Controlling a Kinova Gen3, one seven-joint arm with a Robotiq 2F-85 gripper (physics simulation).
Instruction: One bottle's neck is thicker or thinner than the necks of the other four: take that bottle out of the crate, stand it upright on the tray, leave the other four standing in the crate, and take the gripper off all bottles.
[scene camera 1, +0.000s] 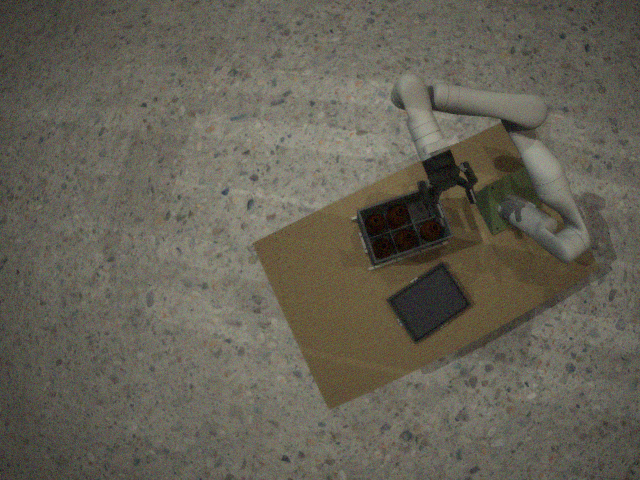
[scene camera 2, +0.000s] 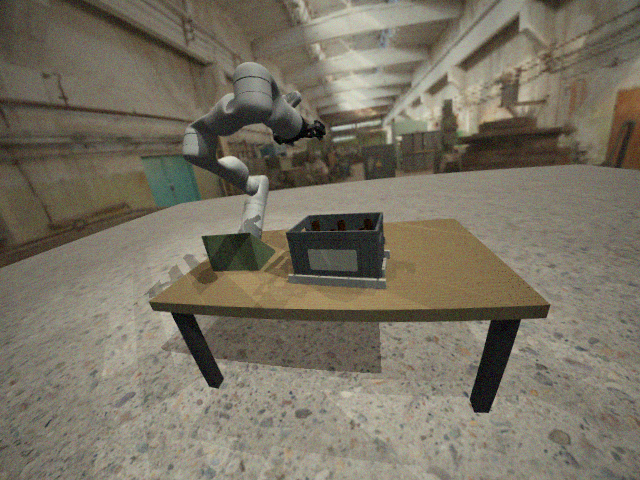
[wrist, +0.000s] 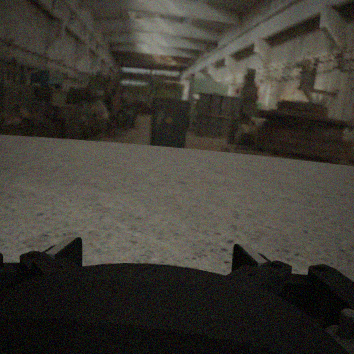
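Where they show: gripper, fingertip midpoint: (scene camera 1: 457, 210) (scene camera 2: 306, 140) (wrist: 156, 258); arm's base, link origin: (scene camera 1: 507, 206) (scene camera 2: 249, 244).
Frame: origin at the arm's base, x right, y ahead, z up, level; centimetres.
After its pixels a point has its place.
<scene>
The dark grey crate (scene camera 1: 363, 237) @(z -0.5, x 9.9, y 54.0 cm) (scene camera 2: 371, 258) @(z 2.0, x 17.7, y 51.3 cm) stands upright on the table. Several brown bottles stand in it, at the back left (scene camera 1: 375, 222) @(z 8.8, x 11.8, y 49.1 cm), back middle (scene camera 1: 397, 215) @(z 6.5, x 11.5, y 40.9 cm), front left (scene camera 1: 382, 248) @(z 8.9, x 3.0, y 50.3 cm), front middle (scene camera 1: 406, 239) @(z 8.7, x 2.7, y 41.9 cm) and front right (scene camera 1: 430, 230) @(z 6.6, x 2.5, y 32.7 cm) in the first scene view. The back right compartment holds no bottle. Neck thickness cannot be told. The dark tray (scene camera 1: 429, 303) @(z -6.9, x -21.5, y 40.2 cm) lies flat below the crate in that view, with no bottle on it; it does not show in the second scene view. My gripper (scene camera 1: 451, 202) @(z 36.1, x 2.4, y 32.4 cm) (scene camera 2: 306, 135) @(z 36.1, x 2.4, y 32.4 cm) (wrist: 156, 258) @(z 36.1, x 2.4, y 32.4 cm) is open and empty, high above the table and pointing sideways.
A green angular block (scene camera 1: 496, 198) @(z 3.7, x 4.0, y 4.7 cm) (scene camera 2: 232, 252) @(z 0.7, x 9.7, y -1.6 cm) stands on the table (scene camera 1: 320, 310) @(z -7.5, x -8.8, y 78.8 cm) (scene camera 2: 439, 268) @(z -7.4, x 6.9, y 72.0 cm), beside the crate and partly under the arm. The wrist view shows floor (wrist: 165, 200) and a hall with a dark cabinet (wrist: 170, 122) beyond.
</scene>
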